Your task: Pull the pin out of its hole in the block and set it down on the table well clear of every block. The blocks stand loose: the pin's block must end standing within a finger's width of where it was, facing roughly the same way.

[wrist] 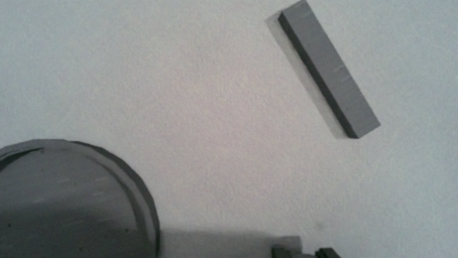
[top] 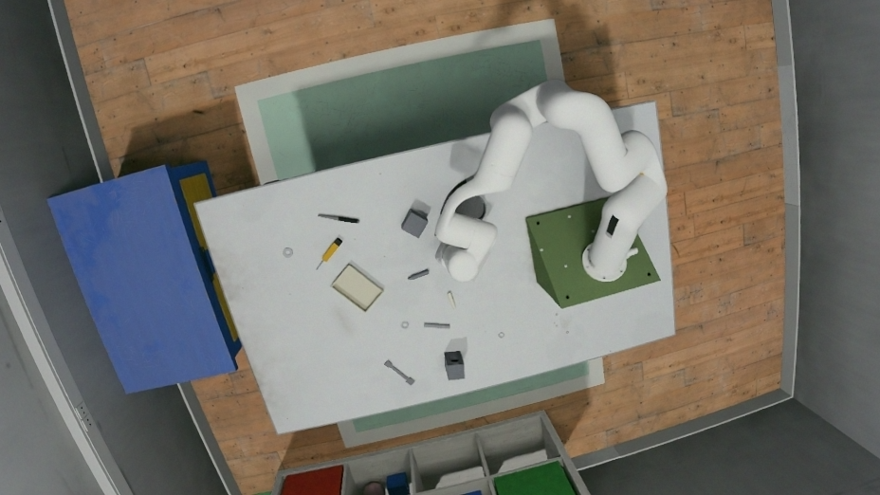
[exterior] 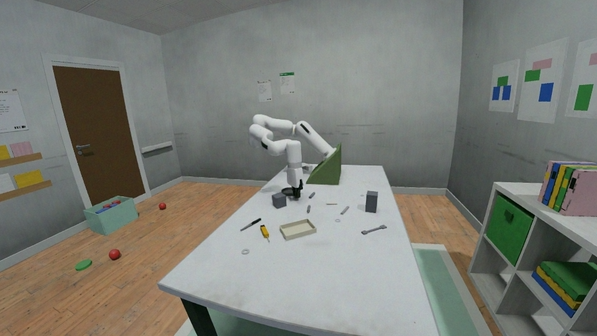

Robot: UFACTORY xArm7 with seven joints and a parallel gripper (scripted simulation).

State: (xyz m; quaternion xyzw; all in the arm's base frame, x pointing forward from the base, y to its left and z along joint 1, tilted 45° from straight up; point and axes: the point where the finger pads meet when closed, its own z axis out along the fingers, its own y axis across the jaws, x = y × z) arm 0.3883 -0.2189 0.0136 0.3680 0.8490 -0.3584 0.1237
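Now: the light grey pin 10 mm to the right of my hand, 10 mm below it and 10 mm ahead of it. From my hand the other things lie so: cream peg (200 mm to the left, 40 mm ahead, 30 mm below); grey bar (80 mm to the left, 50 mm behind, 30 mm below); round dish (90 mm behind, 60 mm to the right, 30 mm below).
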